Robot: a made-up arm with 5 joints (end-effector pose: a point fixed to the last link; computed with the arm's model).
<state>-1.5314 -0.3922 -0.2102 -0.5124 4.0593</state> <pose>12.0 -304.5 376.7 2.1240 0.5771 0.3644</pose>
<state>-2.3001 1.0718 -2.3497 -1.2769 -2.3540</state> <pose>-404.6 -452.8 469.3 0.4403 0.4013 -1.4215</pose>
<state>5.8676 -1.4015 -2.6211 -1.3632 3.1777</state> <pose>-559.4 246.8 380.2 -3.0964 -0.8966 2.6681</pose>
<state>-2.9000 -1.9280 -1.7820 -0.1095 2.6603</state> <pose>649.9 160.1 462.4 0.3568 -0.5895 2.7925</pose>
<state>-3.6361 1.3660 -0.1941 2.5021 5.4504</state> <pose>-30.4 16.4 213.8 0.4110 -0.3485 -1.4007</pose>
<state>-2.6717 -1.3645 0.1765 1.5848 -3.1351</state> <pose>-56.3 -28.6 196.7 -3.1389 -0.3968 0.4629</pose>
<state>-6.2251 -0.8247 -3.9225 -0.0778 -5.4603</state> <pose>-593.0 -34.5 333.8 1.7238 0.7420 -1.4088</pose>
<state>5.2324 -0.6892 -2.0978 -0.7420 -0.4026</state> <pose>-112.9 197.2 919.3 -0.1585 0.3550 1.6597</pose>
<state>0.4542 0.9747 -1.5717 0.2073 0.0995</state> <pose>575.1 280.8 98.2 -3.1008 -0.3877 0.3467</pose>
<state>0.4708 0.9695 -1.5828 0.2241 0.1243</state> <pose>572.9 291.6 103.5 -3.0908 -0.3860 0.3366</pose>
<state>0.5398 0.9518 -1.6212 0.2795 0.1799</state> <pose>559.6 335.3 122.3 -3.0682 -0.3833 0.3457</pose>
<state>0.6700 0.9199 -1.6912 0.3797 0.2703</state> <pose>523.0 414.4 158.0 -3.0318 -0.3767 0.3788</pose>
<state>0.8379 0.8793 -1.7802 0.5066 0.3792</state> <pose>456.2 506.8 205.7 -2.9888 -0.3649 0.4304</pose>
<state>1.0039 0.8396 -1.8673 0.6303 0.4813</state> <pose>371.1 583.0 254.5 -2.9497 -0.3502 0.4886</pose>
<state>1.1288 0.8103 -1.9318 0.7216 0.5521</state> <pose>297.1 627.7 291.5 -2.9234 -0.3379 0.5393</pose>
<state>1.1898 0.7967 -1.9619 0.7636 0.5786</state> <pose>258.5 645.3 309.0 -2.9134 -0.3334 0.5726</pose>
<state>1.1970 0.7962 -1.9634 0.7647 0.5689</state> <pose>253.8 647.2 309.9 -2.9161 -0.3363 0.5897</pose>
